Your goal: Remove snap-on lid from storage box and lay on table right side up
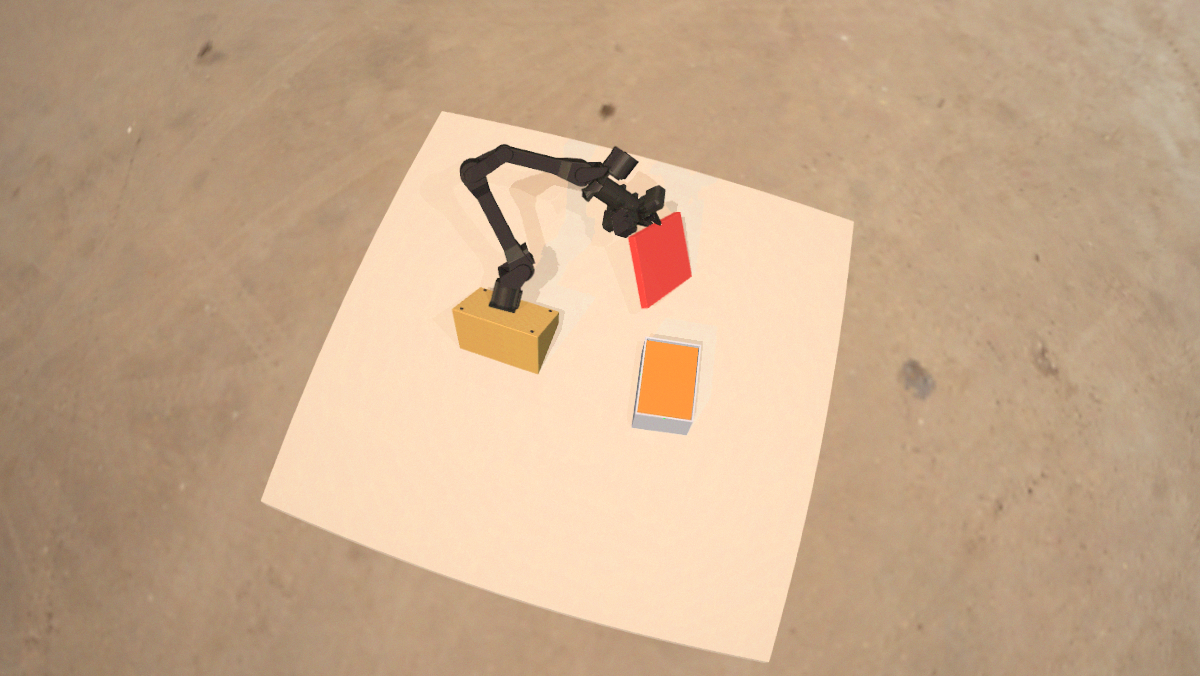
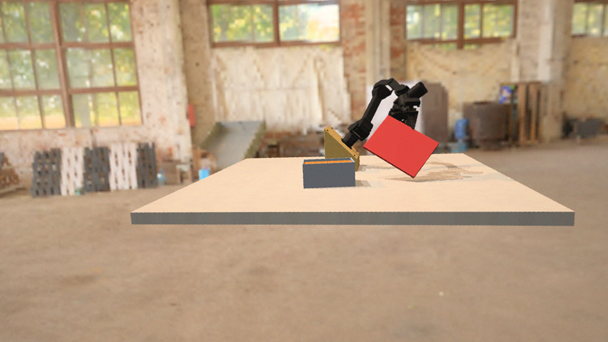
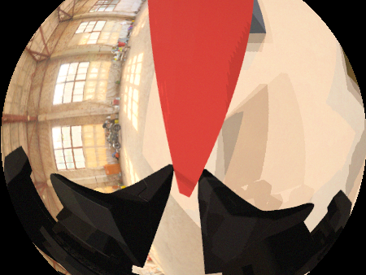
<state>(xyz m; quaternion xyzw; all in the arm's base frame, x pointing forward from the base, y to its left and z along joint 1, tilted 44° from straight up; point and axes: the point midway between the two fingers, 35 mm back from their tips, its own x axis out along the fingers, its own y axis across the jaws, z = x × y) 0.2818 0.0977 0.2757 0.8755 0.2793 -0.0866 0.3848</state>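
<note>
My gripper tip is now 3 cm short of the red lid, 6 cm to the left of it and 5 cm above it. Also, from my gripper tip: grey storage box: 10 cm ahead, 35 cm to the right, 15 cm below.
</note>
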